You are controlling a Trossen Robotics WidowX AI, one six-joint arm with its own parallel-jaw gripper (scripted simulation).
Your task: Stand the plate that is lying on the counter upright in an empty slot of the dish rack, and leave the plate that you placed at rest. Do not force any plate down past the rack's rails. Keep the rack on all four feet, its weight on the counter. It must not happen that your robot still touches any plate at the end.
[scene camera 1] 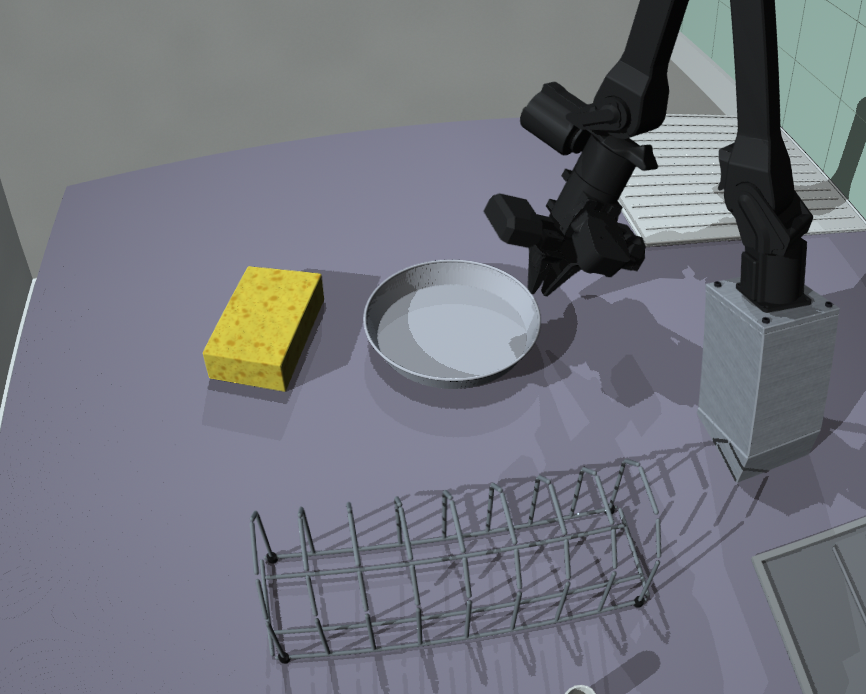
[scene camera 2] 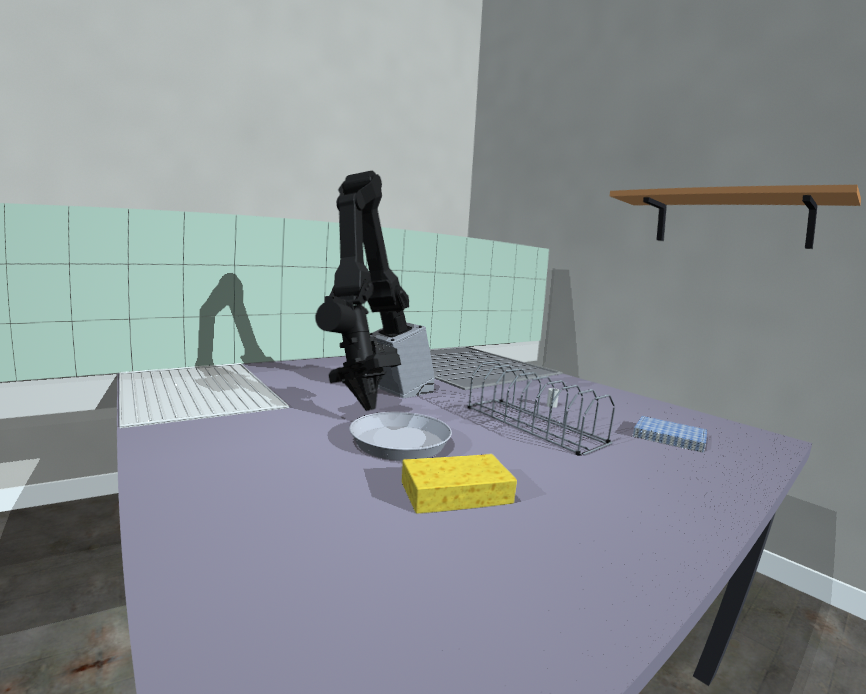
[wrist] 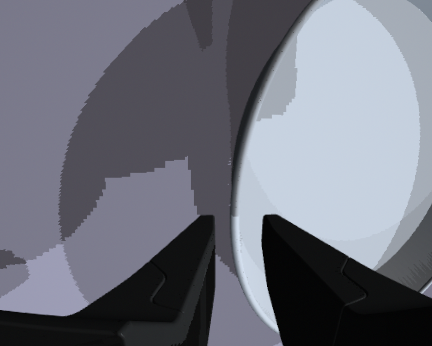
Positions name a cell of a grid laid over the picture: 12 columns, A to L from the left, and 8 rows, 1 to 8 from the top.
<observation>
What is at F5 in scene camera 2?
My gripper.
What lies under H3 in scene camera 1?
My gripper.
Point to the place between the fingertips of my gripper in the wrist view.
G6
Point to a ribbed drain board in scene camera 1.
At J3
</observation>
